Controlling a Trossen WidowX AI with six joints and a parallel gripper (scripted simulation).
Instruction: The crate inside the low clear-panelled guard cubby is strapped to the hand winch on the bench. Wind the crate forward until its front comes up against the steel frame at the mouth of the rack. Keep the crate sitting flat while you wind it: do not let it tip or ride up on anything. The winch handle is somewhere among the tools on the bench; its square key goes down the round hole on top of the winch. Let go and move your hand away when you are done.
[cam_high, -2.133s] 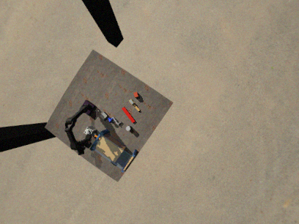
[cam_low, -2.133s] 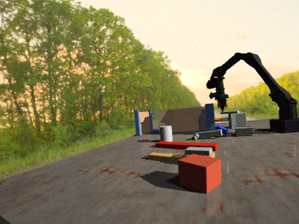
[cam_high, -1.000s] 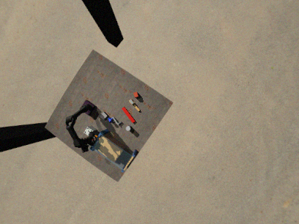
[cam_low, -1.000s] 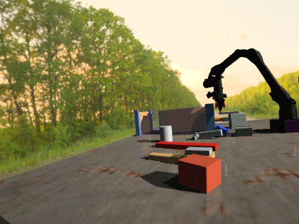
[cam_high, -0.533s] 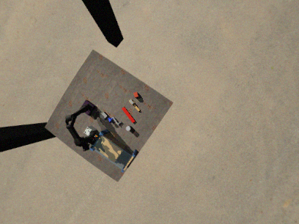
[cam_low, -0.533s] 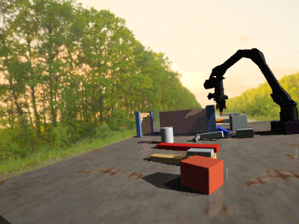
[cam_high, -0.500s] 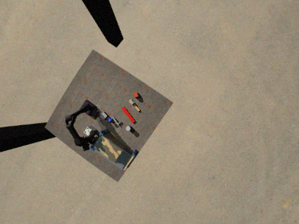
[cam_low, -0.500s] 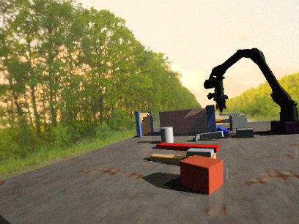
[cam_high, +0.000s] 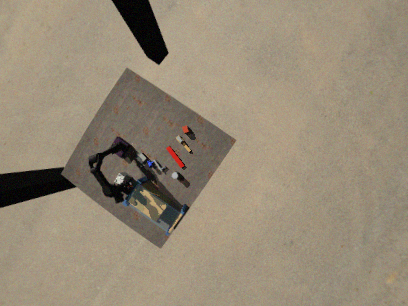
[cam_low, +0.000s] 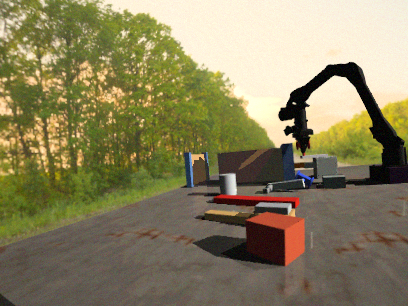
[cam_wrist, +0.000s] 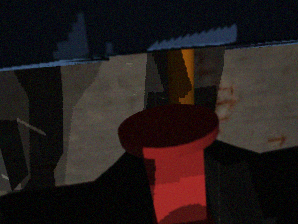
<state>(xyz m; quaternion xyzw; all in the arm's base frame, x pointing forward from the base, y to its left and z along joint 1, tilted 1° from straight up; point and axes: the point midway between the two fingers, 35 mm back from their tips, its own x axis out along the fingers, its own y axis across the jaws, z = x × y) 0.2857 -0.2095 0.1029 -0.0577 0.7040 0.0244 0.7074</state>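
Now: gripper tip 4 cm past the winch handle with red grip, 1 cm to the left of it and 1 cm above it. From my gripper tip the other things lie so: dark block: 7 cm behind, 23 cm to the left, 10 cm below; then red knob: 2 cm above; then winch: 11 cm behind, 4 cm to the right, 8 cm below.
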